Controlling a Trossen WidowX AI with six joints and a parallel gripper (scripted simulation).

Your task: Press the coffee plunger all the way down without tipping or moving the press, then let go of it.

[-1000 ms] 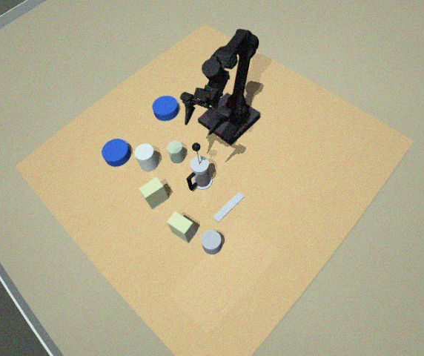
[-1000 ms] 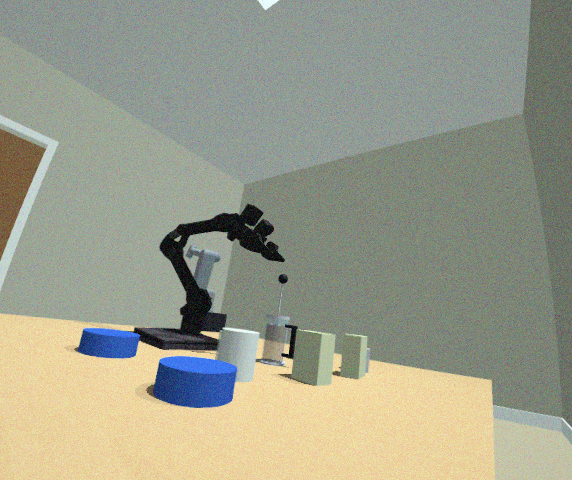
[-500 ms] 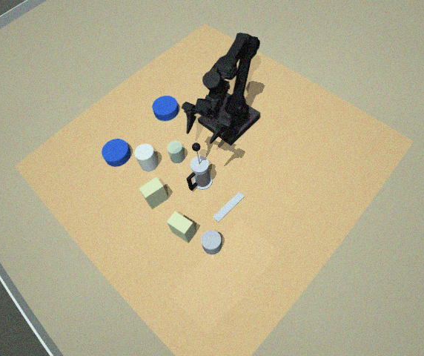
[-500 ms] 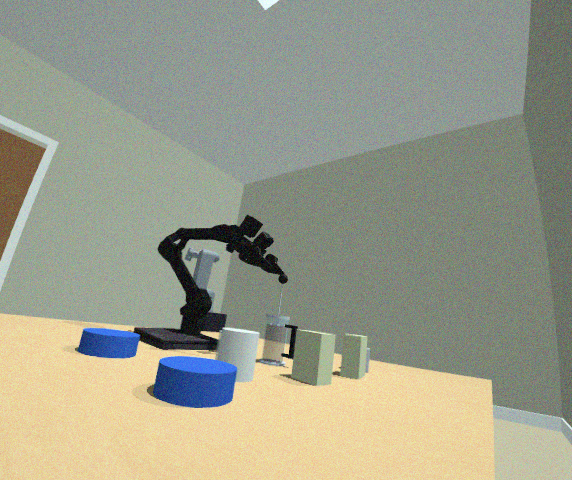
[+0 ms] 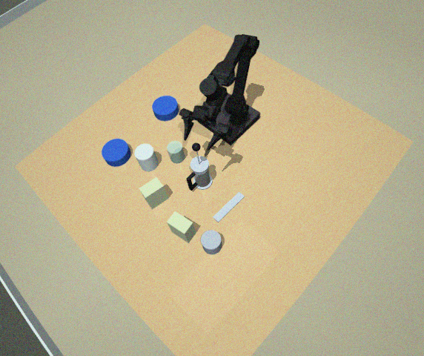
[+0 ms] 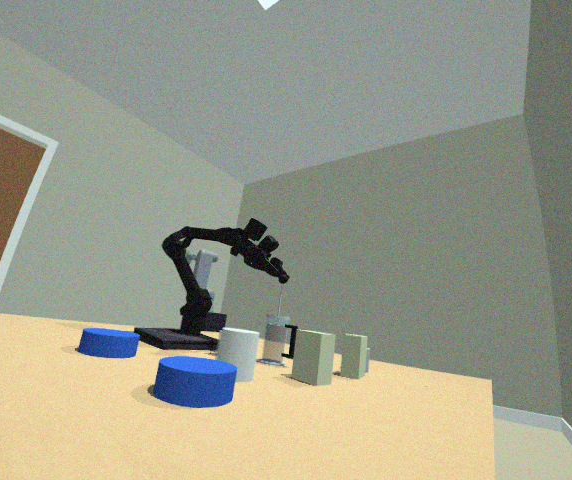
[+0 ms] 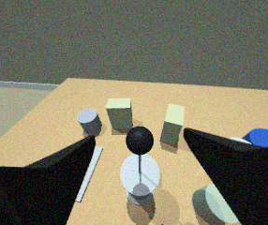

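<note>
Now: the coffee press 140 mm below my gripper tip and 20 mm ahead of it. The rest, counted from my gripper tip: white cylinder: 250 mm to the right, 210 mm below, 50 mm ahead; flat grey bar: 260 mm below, 150 mm to the left, 50 mm ahead; pale green cylinder: 220 mm below, 160 mm to the right, 40 mm behind.
</note>
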